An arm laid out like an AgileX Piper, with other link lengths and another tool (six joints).
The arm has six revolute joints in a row. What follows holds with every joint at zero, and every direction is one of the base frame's. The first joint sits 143.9 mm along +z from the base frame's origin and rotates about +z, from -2.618 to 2.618 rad. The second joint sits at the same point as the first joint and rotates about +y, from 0 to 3.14 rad. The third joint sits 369.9 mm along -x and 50.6 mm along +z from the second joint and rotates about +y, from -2.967 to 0 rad. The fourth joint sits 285.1 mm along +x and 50.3 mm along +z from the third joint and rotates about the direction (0.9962, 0, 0.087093), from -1.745 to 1.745 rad. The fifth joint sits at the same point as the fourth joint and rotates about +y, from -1.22 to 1.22 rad. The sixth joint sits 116.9 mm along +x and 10.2 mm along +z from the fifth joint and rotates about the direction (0.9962, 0, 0.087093), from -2.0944 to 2.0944 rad. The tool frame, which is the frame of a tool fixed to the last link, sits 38.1 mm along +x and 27 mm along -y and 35.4 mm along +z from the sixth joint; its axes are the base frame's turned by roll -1.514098, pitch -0.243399 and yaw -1.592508 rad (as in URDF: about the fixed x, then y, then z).
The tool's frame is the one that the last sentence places.
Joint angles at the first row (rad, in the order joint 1, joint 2, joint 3, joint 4, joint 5, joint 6):
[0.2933 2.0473 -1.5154 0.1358 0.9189 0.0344]
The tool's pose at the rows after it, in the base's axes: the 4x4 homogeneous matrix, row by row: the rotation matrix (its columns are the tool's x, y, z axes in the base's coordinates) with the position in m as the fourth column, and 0 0 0 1 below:
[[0.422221, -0.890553, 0.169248, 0.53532], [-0.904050, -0.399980, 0.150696, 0.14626], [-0.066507, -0.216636, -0.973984, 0.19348], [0, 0, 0, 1]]
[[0.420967, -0.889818, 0.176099, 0.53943], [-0.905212, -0.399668, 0.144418, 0.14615], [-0.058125, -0.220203, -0.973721, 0.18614], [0, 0, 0, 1]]
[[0.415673, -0.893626, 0.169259, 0.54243], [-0.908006, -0.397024, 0.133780, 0.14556], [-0.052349, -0.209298, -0.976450, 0.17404], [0, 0, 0, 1]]
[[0.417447, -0.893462, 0.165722, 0.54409], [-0.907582, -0.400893, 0.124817, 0.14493], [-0.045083, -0.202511, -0.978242, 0.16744], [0, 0, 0, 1]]
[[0.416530, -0.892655, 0.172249, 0.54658], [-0.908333, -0.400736, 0.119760, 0.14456], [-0.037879, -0.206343, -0.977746, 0.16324], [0, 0, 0, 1]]
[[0.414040, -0.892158, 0.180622, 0.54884], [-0.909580, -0.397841, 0.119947, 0.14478], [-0.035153, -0.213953, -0.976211, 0.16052], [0, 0, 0, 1]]
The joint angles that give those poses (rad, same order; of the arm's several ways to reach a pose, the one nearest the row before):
[0.2933 2.0602 -1.5186 0.1294 0.8794 0.0384]
[0.2933 2.0765 -1.5192 0.1211 0.8586 0.0418]
[0.2933 2.0998 -1.5193 0.1114 0.8448 0.0505]
[0.2933 2.1126 -1.5193 0.1020 0.8378 0.0523]
[0.2933 2.1219 -1.5193 0.0942 0.8233 0.0563]
[0.2933 2.1284 -1.5192 0.0923 0.8084 0.0592]

